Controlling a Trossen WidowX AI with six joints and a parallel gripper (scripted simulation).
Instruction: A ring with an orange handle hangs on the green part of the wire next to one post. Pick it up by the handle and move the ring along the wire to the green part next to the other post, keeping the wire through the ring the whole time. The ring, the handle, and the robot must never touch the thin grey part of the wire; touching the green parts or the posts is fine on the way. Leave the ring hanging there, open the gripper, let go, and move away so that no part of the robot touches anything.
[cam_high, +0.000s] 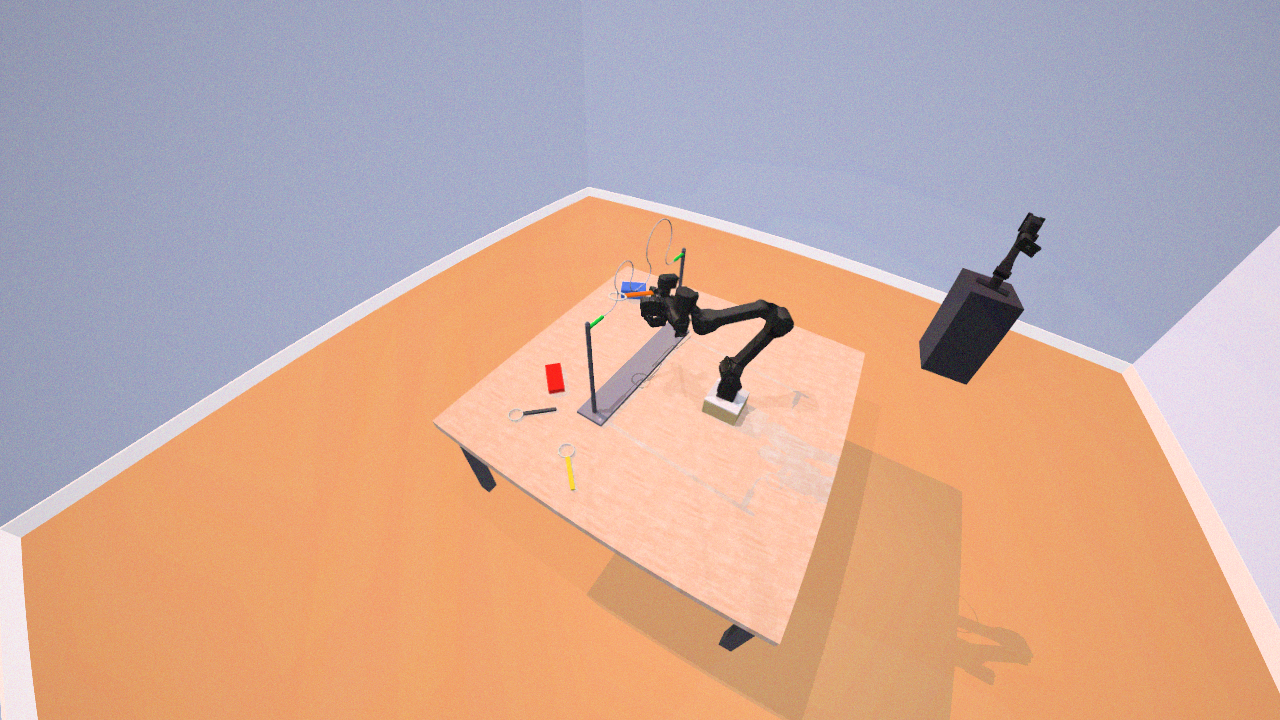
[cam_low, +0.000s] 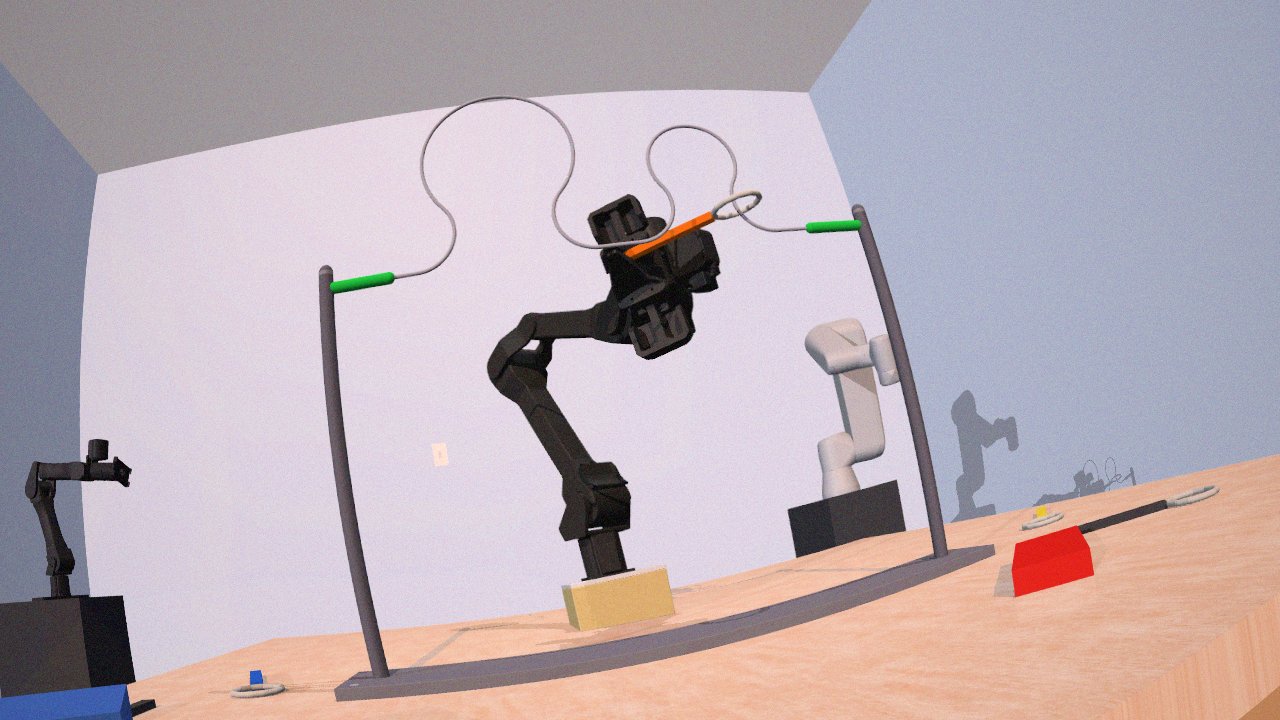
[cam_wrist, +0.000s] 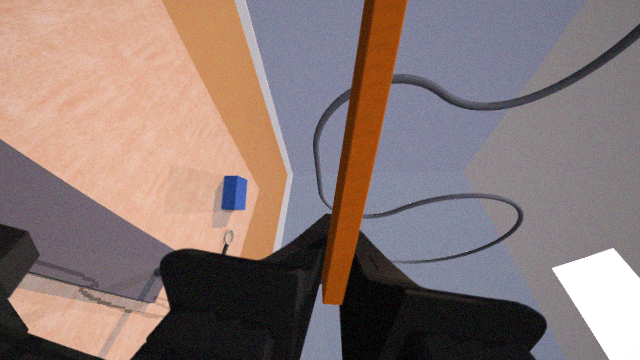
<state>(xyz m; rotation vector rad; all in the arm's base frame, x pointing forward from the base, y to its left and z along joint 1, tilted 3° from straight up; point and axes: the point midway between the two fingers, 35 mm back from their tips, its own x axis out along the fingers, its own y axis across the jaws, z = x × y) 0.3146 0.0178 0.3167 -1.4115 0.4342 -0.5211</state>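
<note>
Right now my gripper tip is 40 mm short of the wire rig, 10 mm to the left of it and 100 mm above it. From my gripper tip the other things lie so: orange-handled ring (20 mm ahead, 90 mm to the left, 10 mm above); then red block (290 mm ahead, 210 mm to the left, 390 mm below); then blue-handled ring (70 mm behind, 440 mm to the right, 390 mm below).
</note>
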